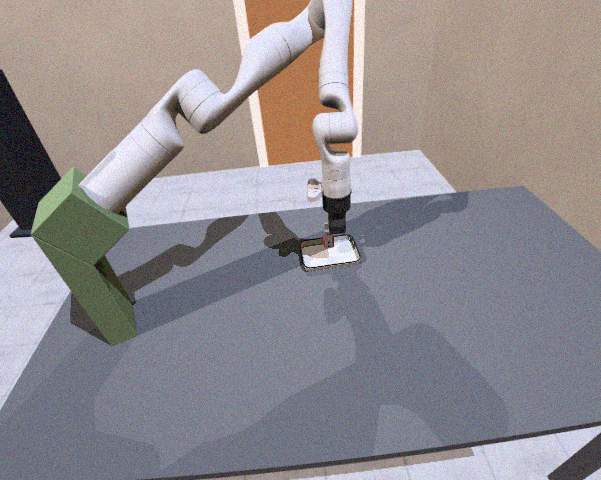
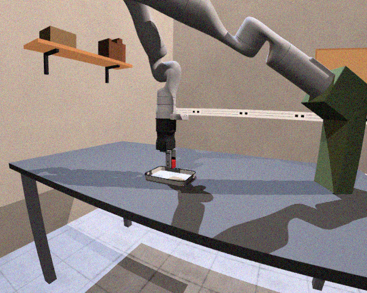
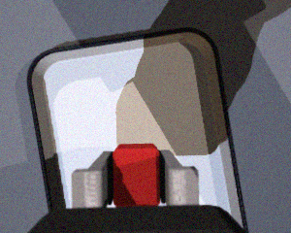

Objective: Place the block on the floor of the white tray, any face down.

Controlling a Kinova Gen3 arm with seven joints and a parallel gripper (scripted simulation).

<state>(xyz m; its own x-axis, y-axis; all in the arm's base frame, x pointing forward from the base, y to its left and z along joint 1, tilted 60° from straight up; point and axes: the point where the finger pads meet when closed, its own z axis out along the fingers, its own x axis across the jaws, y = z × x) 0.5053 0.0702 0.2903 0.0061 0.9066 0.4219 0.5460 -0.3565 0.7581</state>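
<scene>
My hand is 50 mm above the white tray. Also, from my hand: red block (10 mm below).
</scene>
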